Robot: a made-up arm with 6 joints. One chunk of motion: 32 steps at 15 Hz.
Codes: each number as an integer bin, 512 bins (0 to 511) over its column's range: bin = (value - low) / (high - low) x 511, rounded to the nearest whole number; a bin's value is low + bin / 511 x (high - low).
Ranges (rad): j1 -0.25..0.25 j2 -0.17..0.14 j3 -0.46..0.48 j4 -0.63..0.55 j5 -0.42..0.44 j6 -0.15..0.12
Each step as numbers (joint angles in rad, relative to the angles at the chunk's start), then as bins.
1 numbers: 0.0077 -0.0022 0.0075 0.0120 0.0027 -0.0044
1 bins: 263 277 254 278 251 276
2 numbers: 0.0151 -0.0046 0.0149 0.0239 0.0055 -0.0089
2 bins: 271 273 258 283 253 267
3 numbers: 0.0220 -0.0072 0.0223 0.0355 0.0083 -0.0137
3 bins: 278 268 262 288 254 258
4 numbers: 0.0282 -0.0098 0.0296 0.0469 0.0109 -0.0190
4 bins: 284 264 266 293 256 248
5 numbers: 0.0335 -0.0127 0.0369 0.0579 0.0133 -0.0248
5 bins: 290 259 270 298 257 237
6 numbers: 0.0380 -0.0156 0.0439 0.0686 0.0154 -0.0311
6 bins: 294 255 274 303 259 225
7 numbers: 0.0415 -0.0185 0.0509 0.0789 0.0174 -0.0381
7 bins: 298 250 278 307 260 212
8 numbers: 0.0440 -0.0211 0.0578 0.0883 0.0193 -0.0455
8 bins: 300 245 281 311 261 198
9 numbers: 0.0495 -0.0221 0.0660 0.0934 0.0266 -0.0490
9 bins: 306 244 286 313 265 191
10 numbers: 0.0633 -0.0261 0.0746 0.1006 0.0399 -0.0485
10 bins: 320 237 291 316 273 192
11 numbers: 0.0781 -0.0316 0.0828 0.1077 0.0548 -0.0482
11 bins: 335 228 295 319 282 193
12 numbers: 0.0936 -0.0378 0.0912 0.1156 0.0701 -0.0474
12 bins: 351 218 300 323 291 194
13 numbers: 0.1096 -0.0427 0.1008 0.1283 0.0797 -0.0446
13 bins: 368 210 305 328 297 199
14 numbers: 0.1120 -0.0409 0.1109 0.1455 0.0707 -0.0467
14 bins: 370 213 310 336 292 196
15 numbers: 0.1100 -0.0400 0.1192 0.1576 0.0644 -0.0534
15 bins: 368 214 315 341 288 183
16 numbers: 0.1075 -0.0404 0.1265 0.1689 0.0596 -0.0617
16 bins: 365 214 319 346 285 167
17 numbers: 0.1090 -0.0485 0.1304 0.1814 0.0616 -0.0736
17 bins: 367 200 321 351 286 145
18 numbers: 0.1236 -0.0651 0.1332 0.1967 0.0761 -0.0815
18 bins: 382 173 322 358 295 130
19 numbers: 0.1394 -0.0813 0.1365 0.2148 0.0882 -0.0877
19 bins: 398 146 324 366 302 118
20 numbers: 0.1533 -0.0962 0.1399 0.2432 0.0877 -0.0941
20 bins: 412 122 326 378 302 106
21 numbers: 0.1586 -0.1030 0.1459 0.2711 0.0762 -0.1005
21 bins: 418 110 329 390 295 94
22 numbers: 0.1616 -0.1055 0.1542 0.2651 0.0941 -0.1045
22 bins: 421 106 334 388 305 86
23 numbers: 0.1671 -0.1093 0.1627 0.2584 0.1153 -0.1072
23 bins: 426 100 339 385 318 81
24 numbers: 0.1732 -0.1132 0.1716 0.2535 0.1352 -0.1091
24 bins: 433 94 343 383 330 77
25 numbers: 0.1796 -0.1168 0.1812 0.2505 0.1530 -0.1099
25 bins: 439 88 349 381 340 76
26 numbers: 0.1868 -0.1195 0.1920 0.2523 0.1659 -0.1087
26 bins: 446 83 354 382 348 78
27 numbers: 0.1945 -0.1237 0.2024 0.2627 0.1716 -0.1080
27 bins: 454 76 360 387 352 79
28 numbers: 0.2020 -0.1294 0.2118 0.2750 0.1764 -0.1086
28 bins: 462 67 365 392 354 78
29 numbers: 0.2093 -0.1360 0.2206 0.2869 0.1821 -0.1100
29 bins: 469 56 370 397 358 76
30 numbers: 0.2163 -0.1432 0.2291 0.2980 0.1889 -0.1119
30 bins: 477 44 375 402 362 72
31 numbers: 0.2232 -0.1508 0.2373 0.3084 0.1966 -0.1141
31 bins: 484 32 379 406 366 68
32 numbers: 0.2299 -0.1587 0.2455 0.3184 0.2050 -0.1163
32 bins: 490 19 384 411 371 64
